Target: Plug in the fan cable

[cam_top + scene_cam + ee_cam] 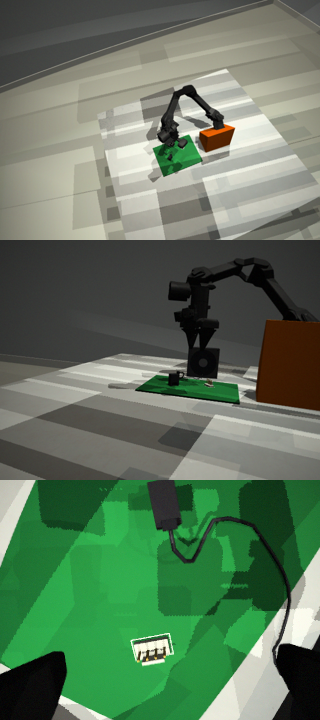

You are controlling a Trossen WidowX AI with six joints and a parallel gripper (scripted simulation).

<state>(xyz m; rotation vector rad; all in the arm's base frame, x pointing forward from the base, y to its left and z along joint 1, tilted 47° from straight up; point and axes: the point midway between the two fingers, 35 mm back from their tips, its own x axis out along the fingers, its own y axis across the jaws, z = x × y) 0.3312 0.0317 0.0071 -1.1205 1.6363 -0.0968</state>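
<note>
My gripper tip is 60 mm short of the black fan plug, 40 mm to the right of it and 100 mm above it. The rest, counted from my gripper tip: green board (20 mm to the left, 140 mm below); then four-pin fan header (50 mm behind, 20 mm to the right, 120 mm below).
</note>
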